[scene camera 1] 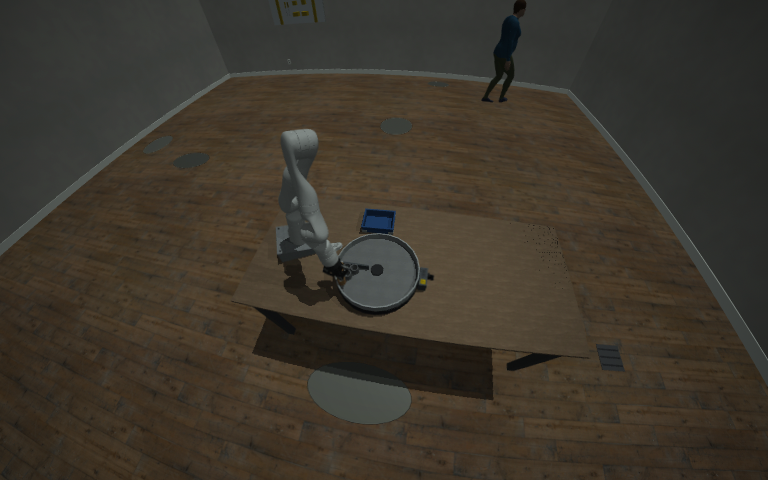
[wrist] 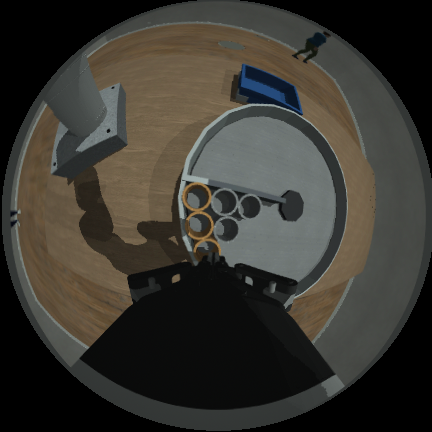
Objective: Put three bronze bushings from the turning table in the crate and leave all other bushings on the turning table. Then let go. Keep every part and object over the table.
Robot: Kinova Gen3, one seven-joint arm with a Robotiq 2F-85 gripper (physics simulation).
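Observation:
In the wrist view the round grey turning table holds three bronze bushings along its left rim: one by the divider bar, one below it, and one partly hidden under my fingers. Three grey bushings stand next to them. My gripper is shut and empty, its fingertips just over the nearest bronze bushing.
The arm's base is mounted at the table's left. A dark hub and divider bar sit on the turning table. A small yellow-and-grey unit is at its right rim. A person walks at the far wall.

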